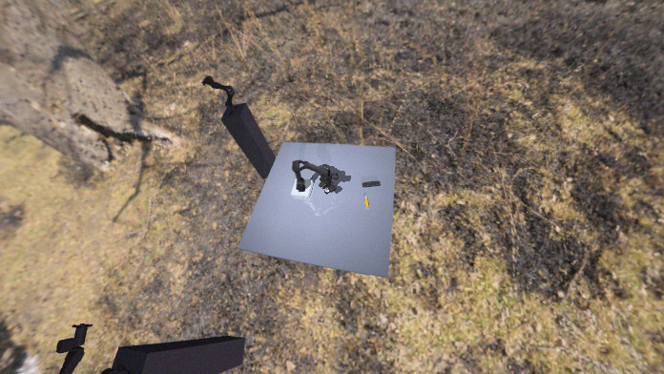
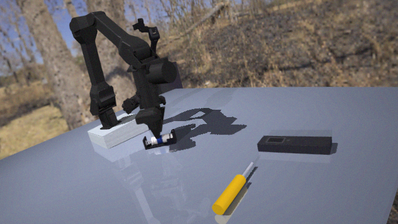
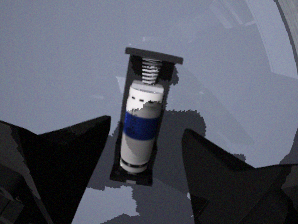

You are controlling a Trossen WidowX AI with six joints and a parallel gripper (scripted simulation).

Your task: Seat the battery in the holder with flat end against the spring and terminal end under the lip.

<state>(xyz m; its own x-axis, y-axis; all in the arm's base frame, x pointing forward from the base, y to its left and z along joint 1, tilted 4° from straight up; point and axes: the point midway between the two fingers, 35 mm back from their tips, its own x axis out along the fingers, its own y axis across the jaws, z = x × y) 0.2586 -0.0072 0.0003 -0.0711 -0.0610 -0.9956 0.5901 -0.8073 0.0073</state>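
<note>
My gripper tip is 1 cm short of the battery and 1 cm above it. From my gripper tip the other things lie so: black rectangular device 39 cm ahead, 3 cm to the left, 1 cm below; yellow-handled screwdriver 33 cm ahead, 14 cm to the right, 2 cm below.
</note>
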